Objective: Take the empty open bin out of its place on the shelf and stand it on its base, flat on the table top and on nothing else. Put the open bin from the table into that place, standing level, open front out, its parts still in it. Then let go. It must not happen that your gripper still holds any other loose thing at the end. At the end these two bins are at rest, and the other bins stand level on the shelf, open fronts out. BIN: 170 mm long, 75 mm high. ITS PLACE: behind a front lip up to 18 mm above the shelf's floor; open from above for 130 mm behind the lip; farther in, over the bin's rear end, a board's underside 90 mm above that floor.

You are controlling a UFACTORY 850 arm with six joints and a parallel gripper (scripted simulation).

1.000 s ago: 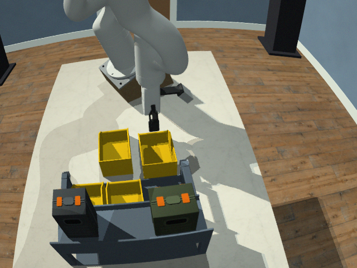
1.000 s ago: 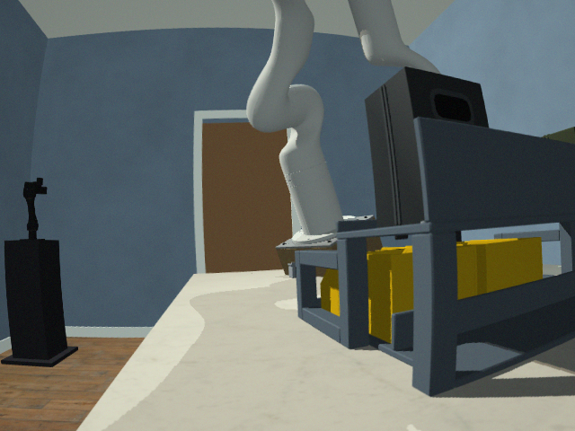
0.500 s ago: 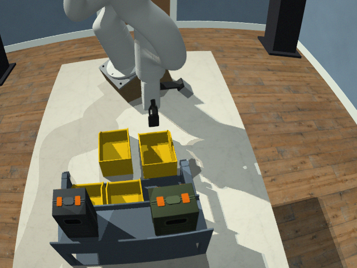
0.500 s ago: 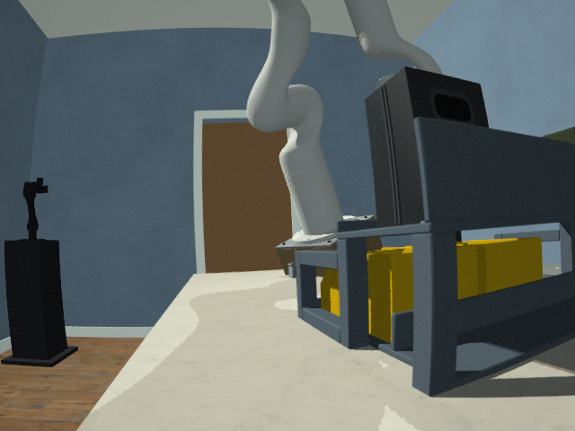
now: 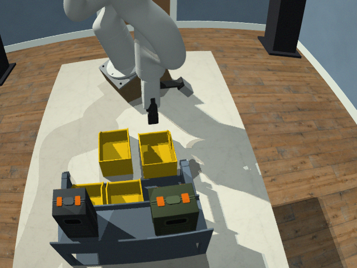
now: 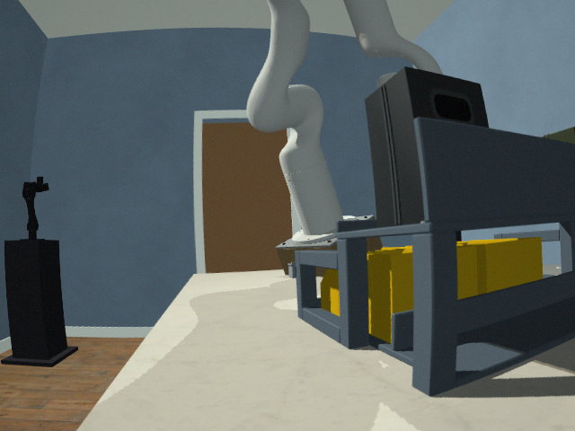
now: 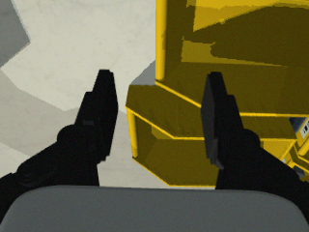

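Now: hand 190 mm short of the shelf lip, 110 mm above it and 90 mm to the left of it. Also, from my hand: dark grey case (390 mm ahead, 190 mm to the right, 40 mm above); green case (370 mm ahead, 40 mm to the left, 30 mm above).
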